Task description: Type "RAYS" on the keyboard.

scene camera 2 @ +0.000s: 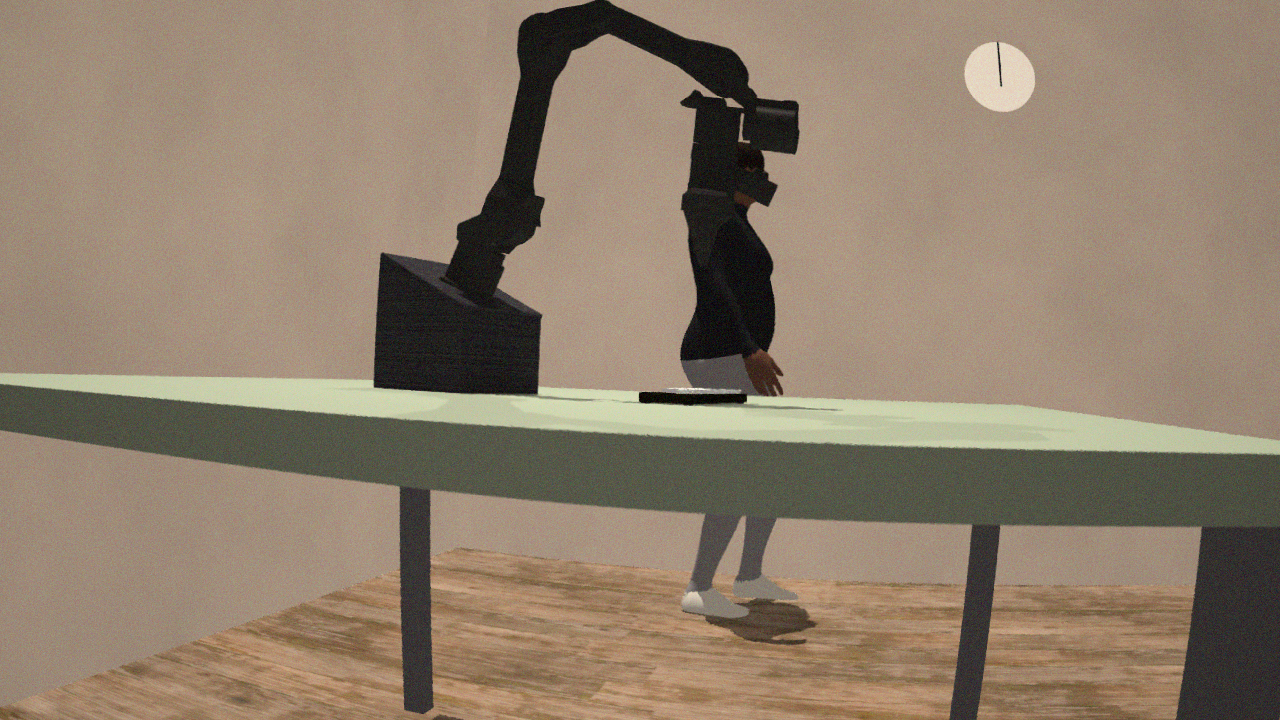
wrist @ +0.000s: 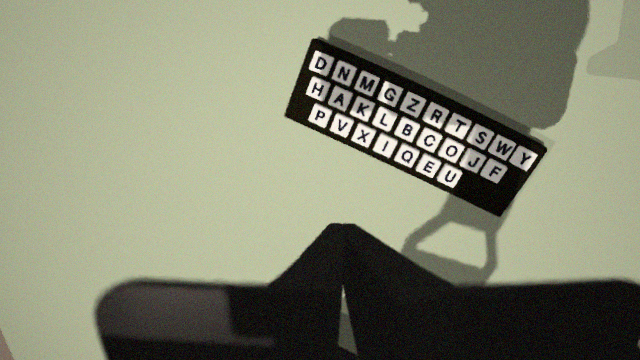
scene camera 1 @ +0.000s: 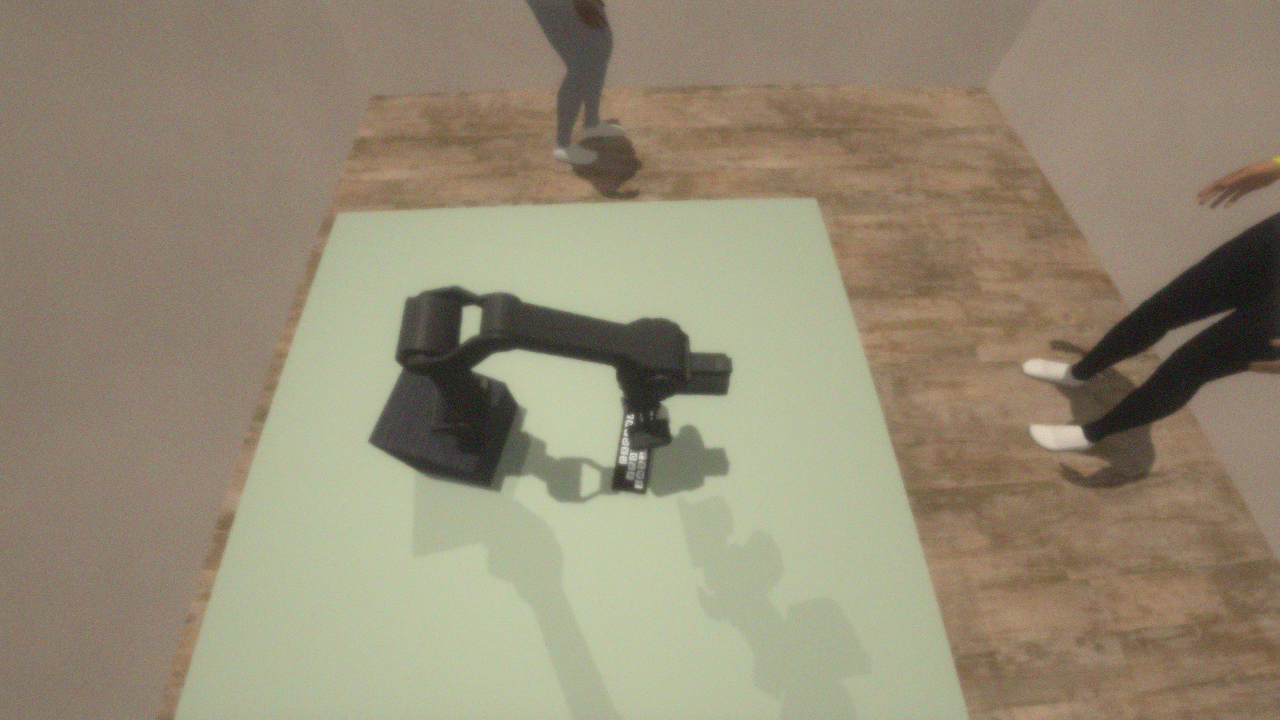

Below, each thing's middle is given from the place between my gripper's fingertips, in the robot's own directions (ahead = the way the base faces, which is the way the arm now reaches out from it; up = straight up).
Labels:
Now: hand 16 cm above the black keyboard (scene camera 2: 687, 396) and 3 cm to the left of it.

